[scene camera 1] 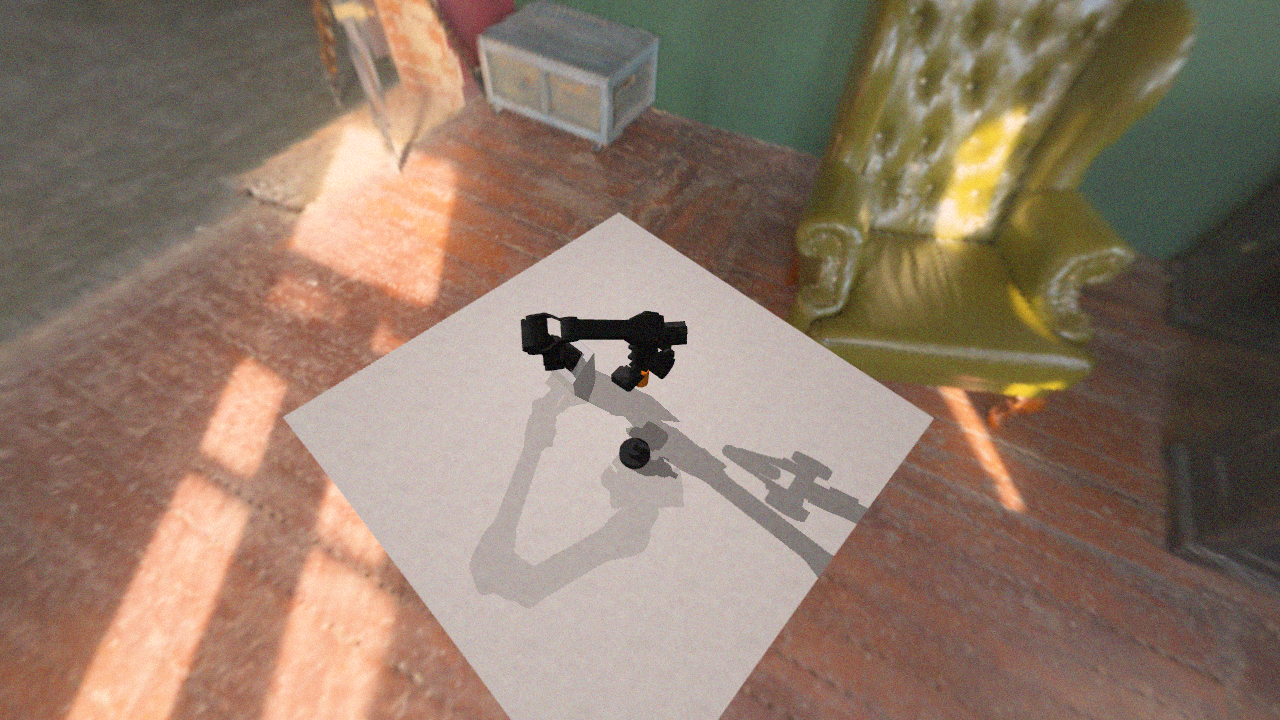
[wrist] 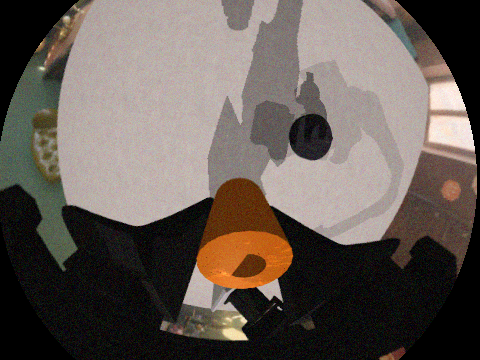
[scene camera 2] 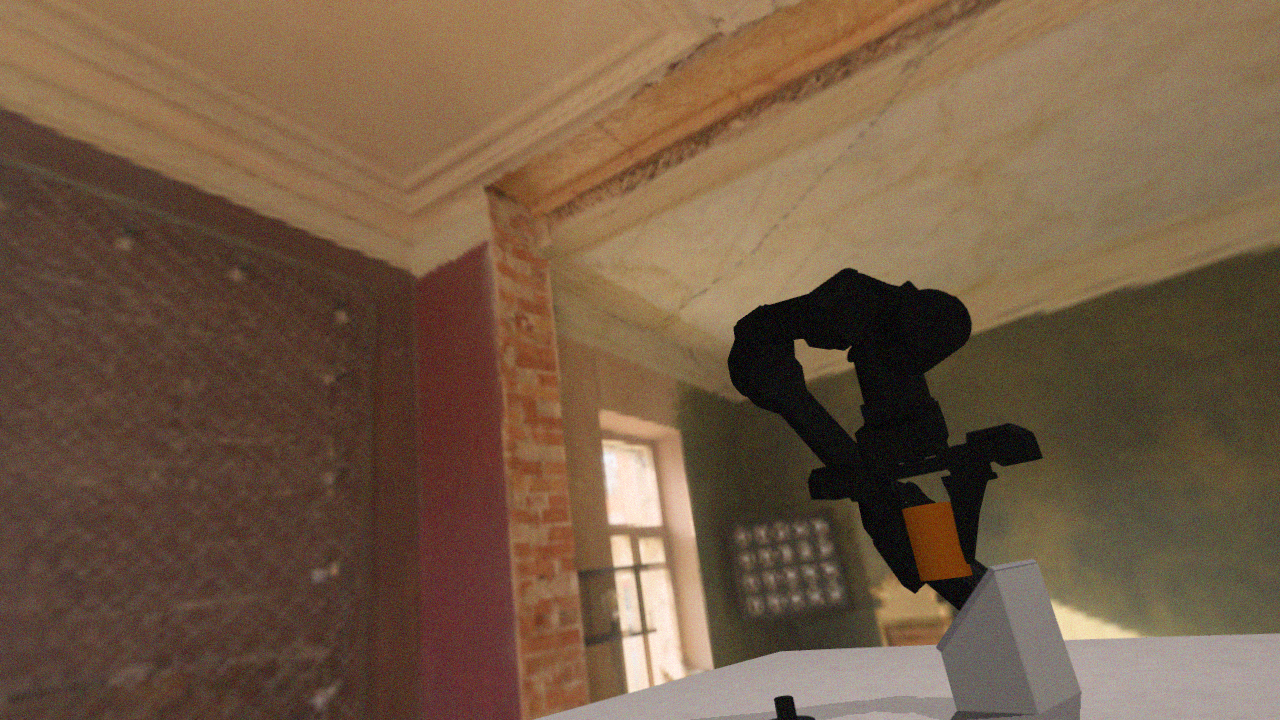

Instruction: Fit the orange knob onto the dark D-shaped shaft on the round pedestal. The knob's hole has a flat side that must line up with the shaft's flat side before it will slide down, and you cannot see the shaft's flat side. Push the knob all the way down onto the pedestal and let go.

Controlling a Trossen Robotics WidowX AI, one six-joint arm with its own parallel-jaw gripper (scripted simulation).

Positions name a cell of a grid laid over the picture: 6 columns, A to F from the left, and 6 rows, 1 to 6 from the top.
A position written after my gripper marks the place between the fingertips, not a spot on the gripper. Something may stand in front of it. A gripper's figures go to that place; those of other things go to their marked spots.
Scene:
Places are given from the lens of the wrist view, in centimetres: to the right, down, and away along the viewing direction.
my gripper (wrist: C4): 0, 2, 9
orange knob (wrist: D5): 0, 2, 4

